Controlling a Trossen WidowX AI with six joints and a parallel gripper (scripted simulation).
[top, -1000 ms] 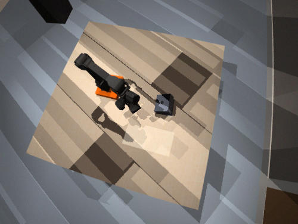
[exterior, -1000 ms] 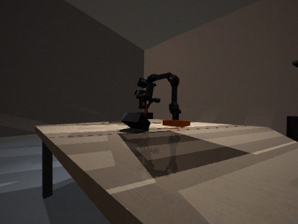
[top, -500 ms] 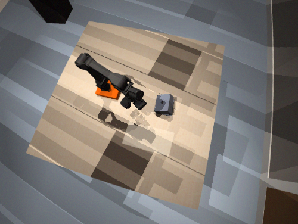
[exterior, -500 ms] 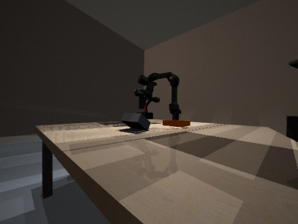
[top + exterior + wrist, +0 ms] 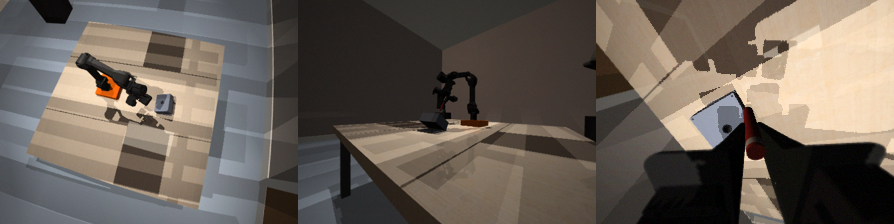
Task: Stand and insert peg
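My gripper tip is now 130 mm short of the dark sloped panel, 40 mm to the right of it and 110 mm above it. The rest, counted from my gripper tip: red peg (10 mm behind, 10 mm above).
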